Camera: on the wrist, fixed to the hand. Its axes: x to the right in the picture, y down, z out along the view.
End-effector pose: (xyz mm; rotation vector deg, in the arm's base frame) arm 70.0 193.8 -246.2 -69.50 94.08 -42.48
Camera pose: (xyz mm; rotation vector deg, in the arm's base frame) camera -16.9 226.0 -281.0 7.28 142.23 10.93
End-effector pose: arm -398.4 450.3 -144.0 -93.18 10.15 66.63
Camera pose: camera -412.7 362.3 -187.1 112.45 -91.62 -100.05
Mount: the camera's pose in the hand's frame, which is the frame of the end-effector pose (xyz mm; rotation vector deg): -12.3 73.7 -65.0 -19.35 25.89 79.20
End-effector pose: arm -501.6 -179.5 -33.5 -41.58 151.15 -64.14
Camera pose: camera -540.5 -88.7 -41.1 75.62 150.87 -22.61
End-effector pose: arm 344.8 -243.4 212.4 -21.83 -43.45 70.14
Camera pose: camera 337.0 -223.0 115.8 -89.93 -12.39 123.11
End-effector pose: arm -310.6 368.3 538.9 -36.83 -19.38 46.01
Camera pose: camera -326.6 371.3 441.2 -78.61 28.10 107.32
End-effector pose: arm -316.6 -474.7 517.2 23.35 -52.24 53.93
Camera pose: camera -349.4 -397.7 464.3 -48.28 -48.33 112.45
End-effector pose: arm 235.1 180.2 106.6 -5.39 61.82 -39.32
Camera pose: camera 211.8 261.7 55.4 29.19 78.60 43.38
